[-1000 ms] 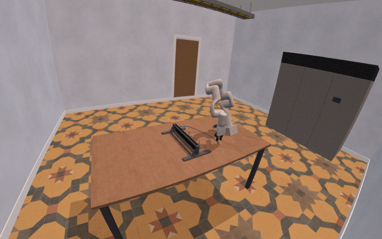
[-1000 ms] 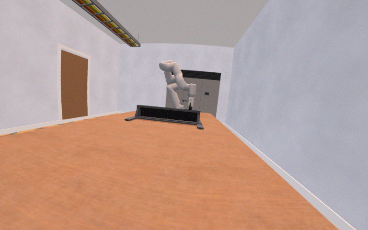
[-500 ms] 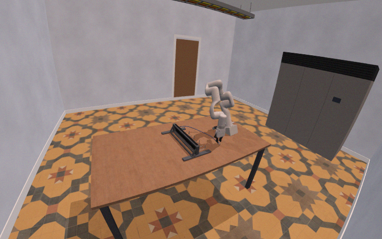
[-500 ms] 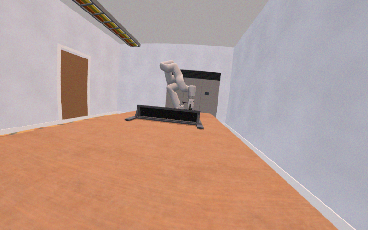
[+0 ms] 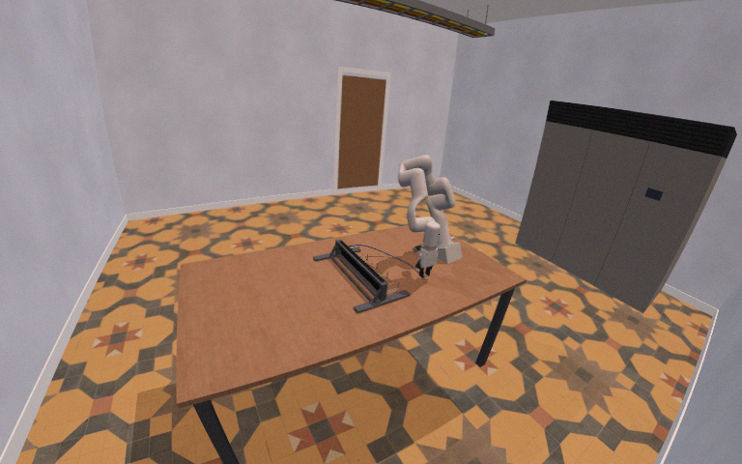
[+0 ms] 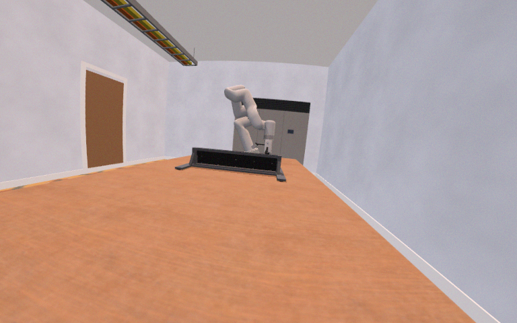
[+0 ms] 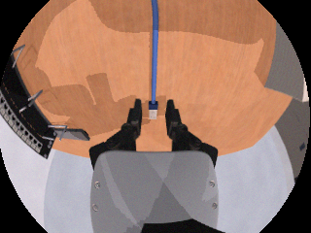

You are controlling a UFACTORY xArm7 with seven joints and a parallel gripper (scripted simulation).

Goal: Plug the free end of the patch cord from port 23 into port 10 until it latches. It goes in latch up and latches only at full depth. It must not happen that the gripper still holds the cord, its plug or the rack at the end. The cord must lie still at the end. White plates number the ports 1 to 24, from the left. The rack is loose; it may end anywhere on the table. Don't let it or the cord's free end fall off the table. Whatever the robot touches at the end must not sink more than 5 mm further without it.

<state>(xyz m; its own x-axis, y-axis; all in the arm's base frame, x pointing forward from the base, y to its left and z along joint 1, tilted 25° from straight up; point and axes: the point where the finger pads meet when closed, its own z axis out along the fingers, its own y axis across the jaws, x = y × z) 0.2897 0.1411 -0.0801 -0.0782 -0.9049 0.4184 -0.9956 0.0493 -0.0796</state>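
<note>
Now: the patch cord plug 20 mm to the left of my hand and 20 mm below it.
</note>
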